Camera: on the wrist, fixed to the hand. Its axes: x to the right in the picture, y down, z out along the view.
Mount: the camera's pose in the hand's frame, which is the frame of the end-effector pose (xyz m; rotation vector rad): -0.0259 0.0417 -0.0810 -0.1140 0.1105 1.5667
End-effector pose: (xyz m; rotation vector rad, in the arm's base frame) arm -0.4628 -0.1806 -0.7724 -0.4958 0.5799 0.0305
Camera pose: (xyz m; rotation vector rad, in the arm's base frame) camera -0.5334 -0.1780 -0.8355 -0.0451 0.9564 1.5353
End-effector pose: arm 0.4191 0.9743 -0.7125 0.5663 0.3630 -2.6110
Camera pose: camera 0.4866 0.9749 -0.7790 0.5796 0.0164 -1.0497
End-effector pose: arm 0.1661 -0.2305 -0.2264 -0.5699 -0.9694 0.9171
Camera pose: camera 0.2144 -0.2328 -0.3078 -1.5197 -0.3103 2.1544
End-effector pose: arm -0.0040 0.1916 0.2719 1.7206 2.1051 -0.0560
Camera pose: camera 0.0155 0.2008 0.3641 2.7497 0.3136 0.5814
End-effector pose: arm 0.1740 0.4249 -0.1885 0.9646 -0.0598 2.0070
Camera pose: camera 0.1023 0.4124 -0.2491 -0.5328 0.8508 -2.4657
